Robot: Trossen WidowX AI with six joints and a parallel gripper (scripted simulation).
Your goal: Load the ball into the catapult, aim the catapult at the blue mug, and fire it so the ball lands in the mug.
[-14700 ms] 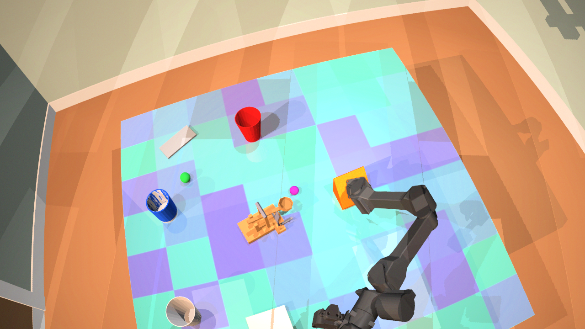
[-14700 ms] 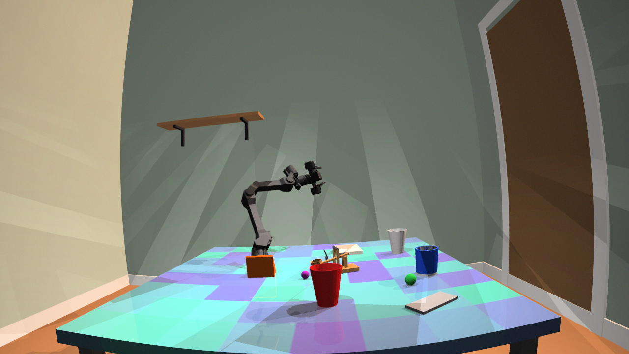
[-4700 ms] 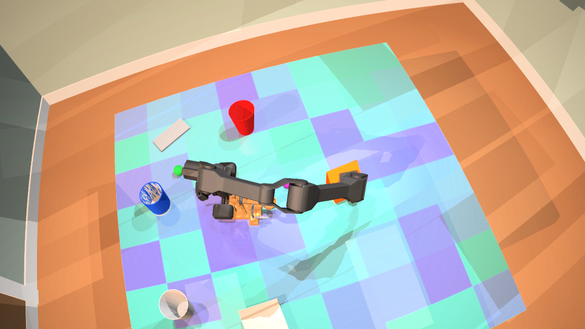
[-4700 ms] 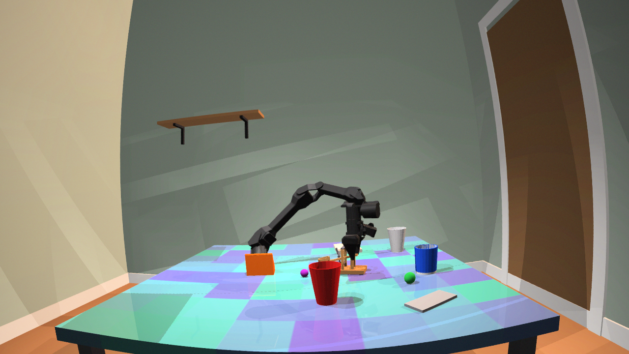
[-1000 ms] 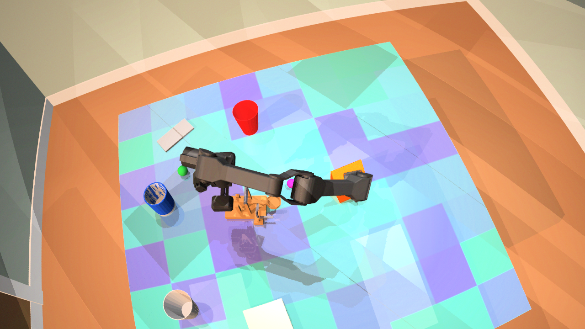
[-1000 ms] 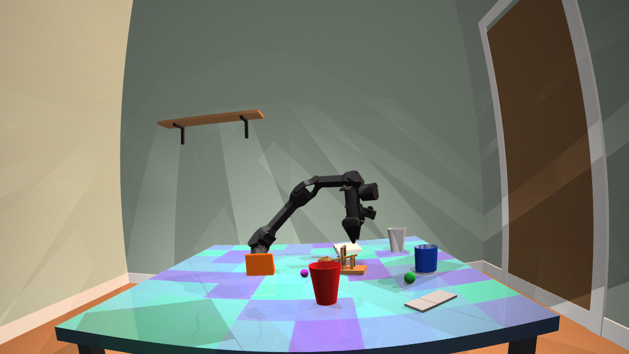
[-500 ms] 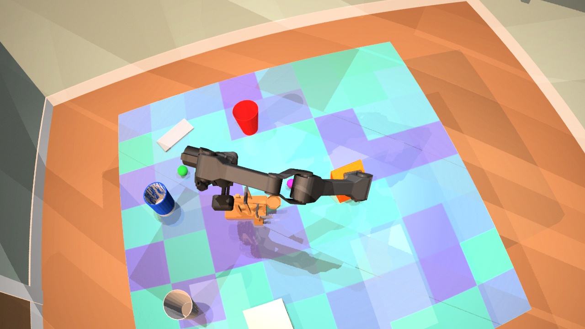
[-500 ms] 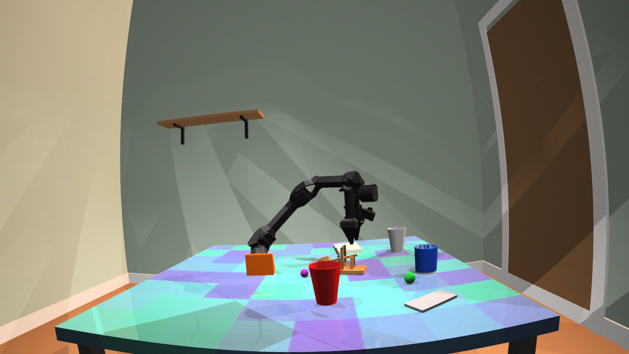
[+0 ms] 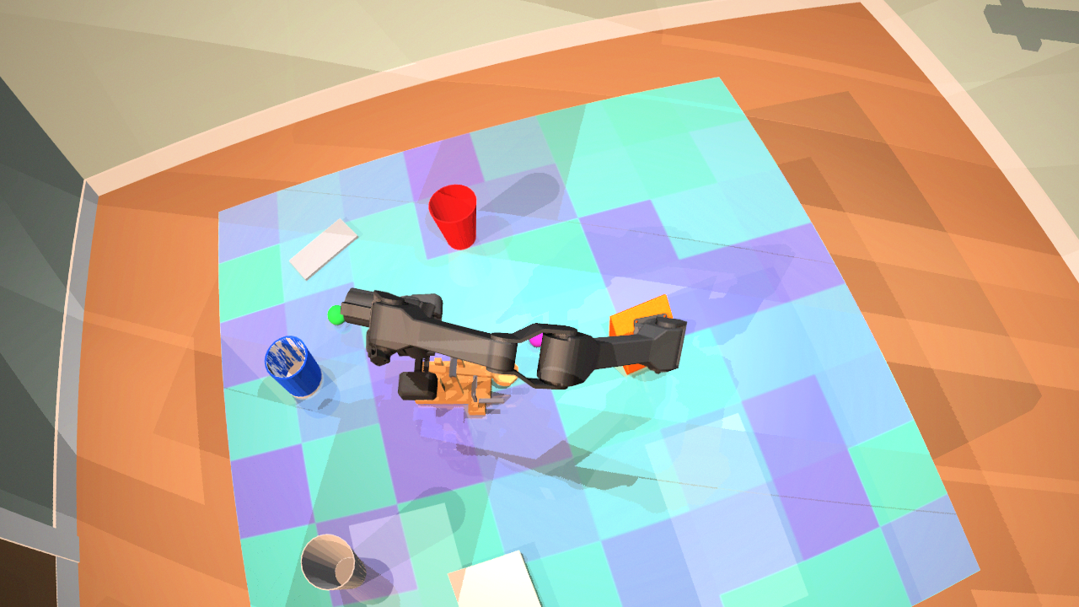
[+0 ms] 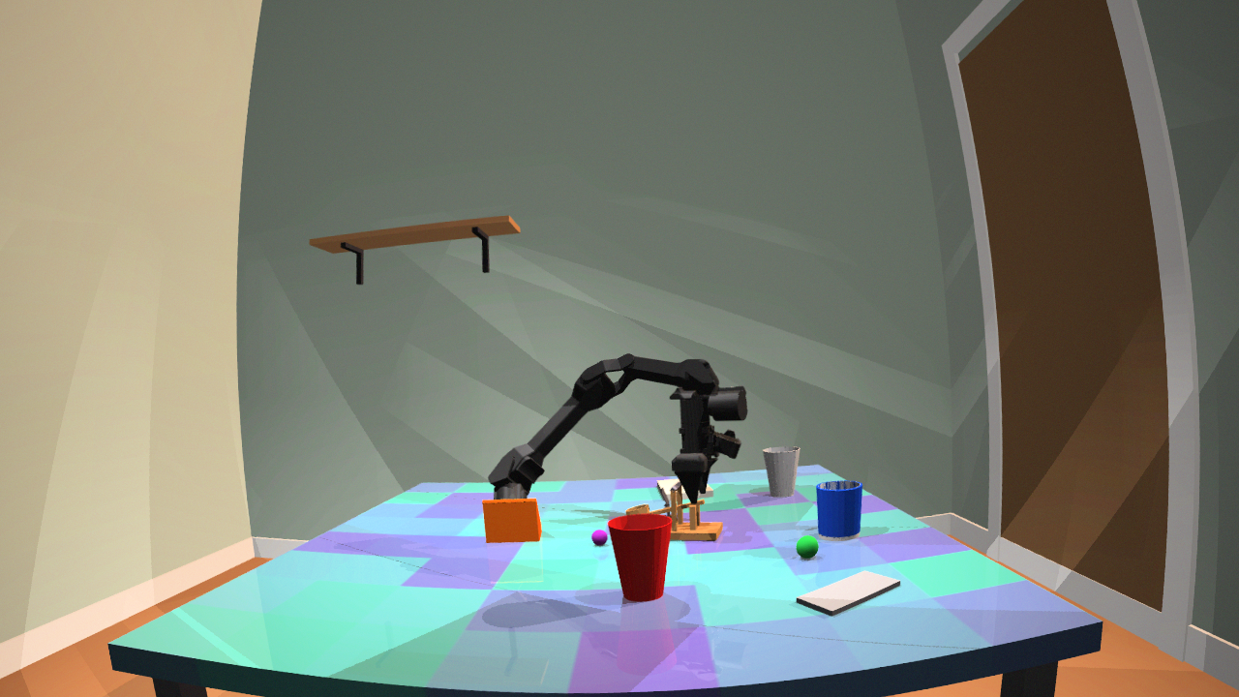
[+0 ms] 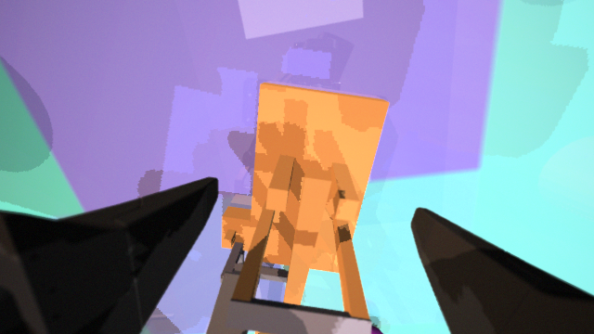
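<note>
The magenta ball is 200 mm behind my gripper tip, 40 mm to the right of it and 60 mm below it. Round my gripper tip: blue mug 270 mm ahead, 80 mm to the right, 50 mm below; green ball 180 mm ahead, 190 mm to the right, 60 mm below; catapult 60 mm behind, 40 mm to the left, 30 mm below.
</note>
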